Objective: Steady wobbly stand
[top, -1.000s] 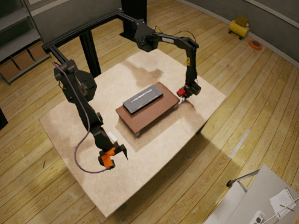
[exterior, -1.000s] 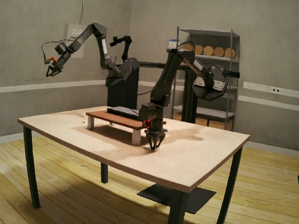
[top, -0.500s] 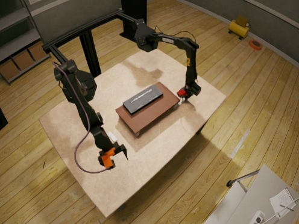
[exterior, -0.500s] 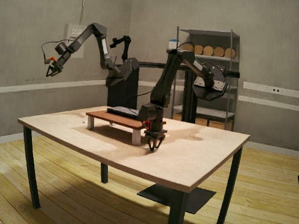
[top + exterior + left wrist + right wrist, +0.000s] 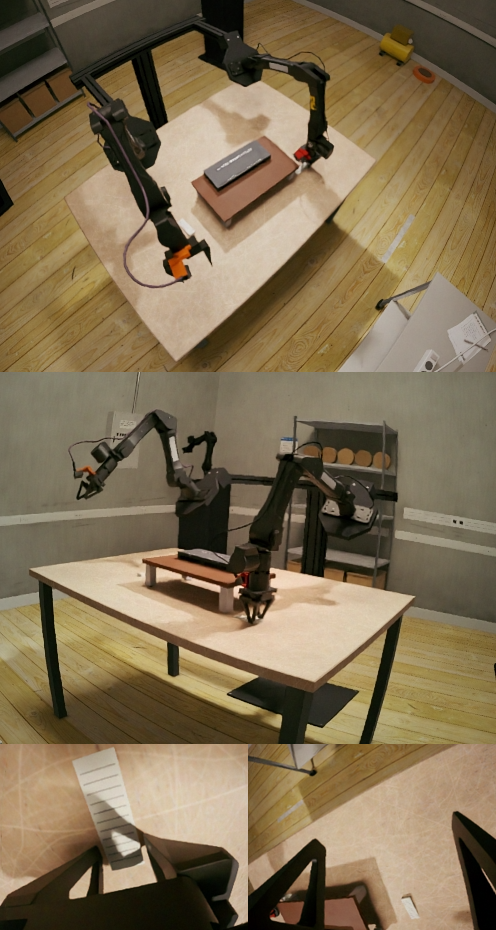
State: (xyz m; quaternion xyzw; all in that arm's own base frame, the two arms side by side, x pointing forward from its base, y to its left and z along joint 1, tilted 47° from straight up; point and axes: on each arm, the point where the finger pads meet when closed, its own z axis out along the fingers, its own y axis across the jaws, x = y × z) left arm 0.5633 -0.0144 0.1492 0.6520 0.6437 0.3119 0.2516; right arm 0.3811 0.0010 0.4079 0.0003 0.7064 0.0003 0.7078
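The white wedge lies 3 cm to the right of my left hand and 1 cm behind it. From my left hand the other things lie so: brown stand (28 cm to the right, 15 cm behind, 4 cm above); network switch (28 cm to the right, 21 cm behind, 10 cm above).
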